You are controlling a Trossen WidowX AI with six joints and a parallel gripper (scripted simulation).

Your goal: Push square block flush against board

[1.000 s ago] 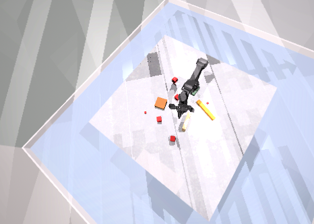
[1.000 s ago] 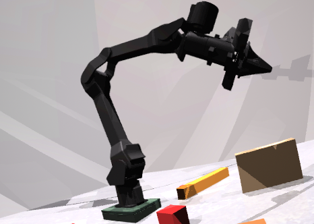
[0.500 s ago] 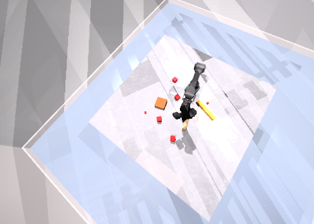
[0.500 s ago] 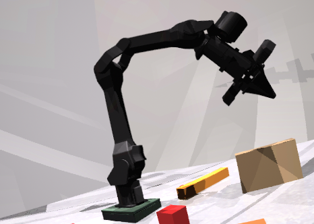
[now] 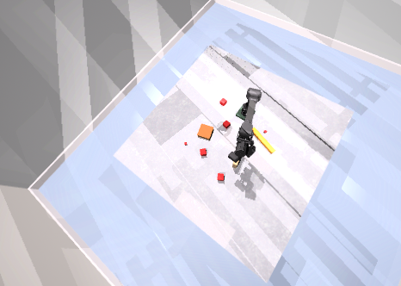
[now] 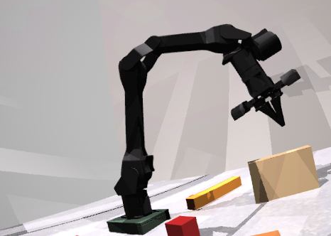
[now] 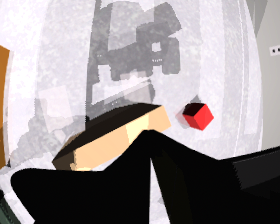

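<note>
My gripper tip is now 11 cm above the pale tan block, 2 cm to the left of it and 2 cm past it. From my gripper tip the other things lie so: orange square block (33 cm to the right, 14 cm below, 3 cm behind); then long yellow-orange bar (23 cm behind, 14 cm below, 4 cm to the left).
</note>
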